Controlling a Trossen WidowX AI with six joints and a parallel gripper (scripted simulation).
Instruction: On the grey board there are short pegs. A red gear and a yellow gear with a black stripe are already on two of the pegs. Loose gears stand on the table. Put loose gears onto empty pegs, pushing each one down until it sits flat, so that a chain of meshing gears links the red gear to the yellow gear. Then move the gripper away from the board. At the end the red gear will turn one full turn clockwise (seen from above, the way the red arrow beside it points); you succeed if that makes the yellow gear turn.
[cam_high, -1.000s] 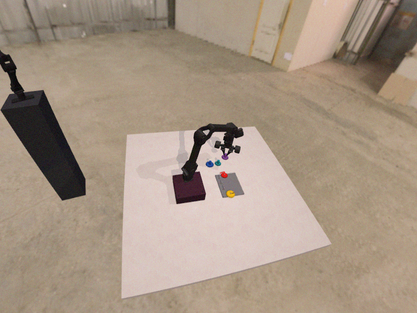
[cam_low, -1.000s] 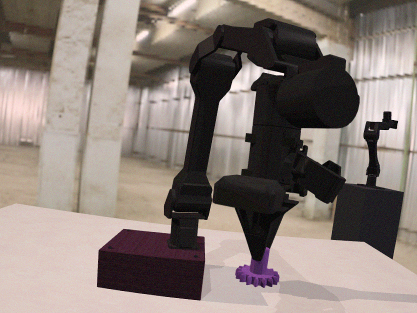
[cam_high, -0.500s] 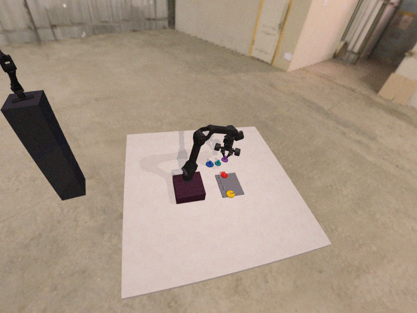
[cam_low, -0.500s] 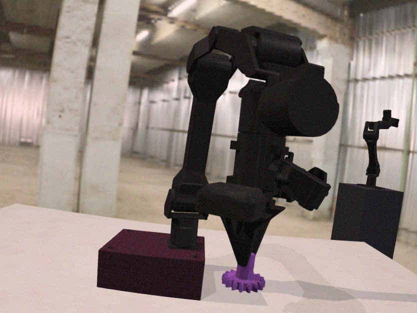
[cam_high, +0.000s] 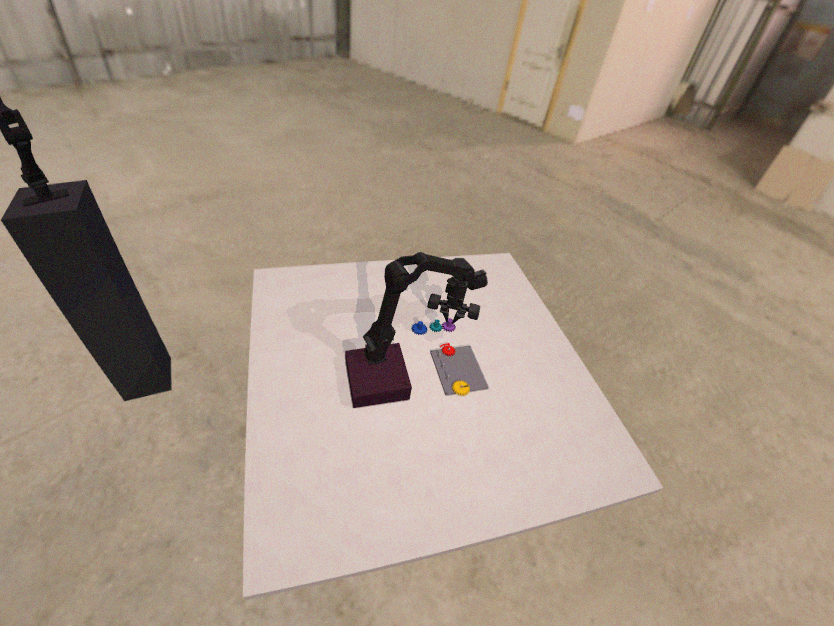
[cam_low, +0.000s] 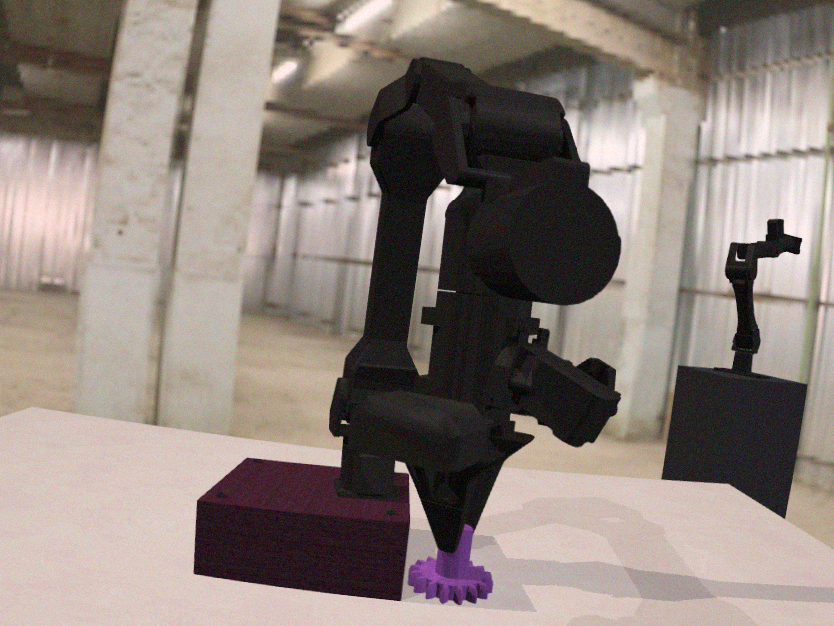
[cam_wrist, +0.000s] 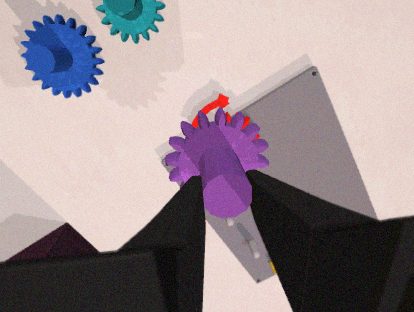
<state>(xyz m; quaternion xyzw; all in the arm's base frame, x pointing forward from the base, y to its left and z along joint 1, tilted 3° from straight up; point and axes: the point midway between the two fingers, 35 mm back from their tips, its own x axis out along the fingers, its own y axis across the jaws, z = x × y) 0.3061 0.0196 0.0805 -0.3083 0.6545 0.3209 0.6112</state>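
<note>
My gripper tip is 4 cm to the left of the red gear and 12 cm above it. From my gripper tip the other things lie so: purple gear: 1 cm below; then teal gear: 1 cm ahead, 10 cm to the left, 12 cm below; then blue gear: 6 cm behind, 12 cm to the left, 12 cm below.
</note>
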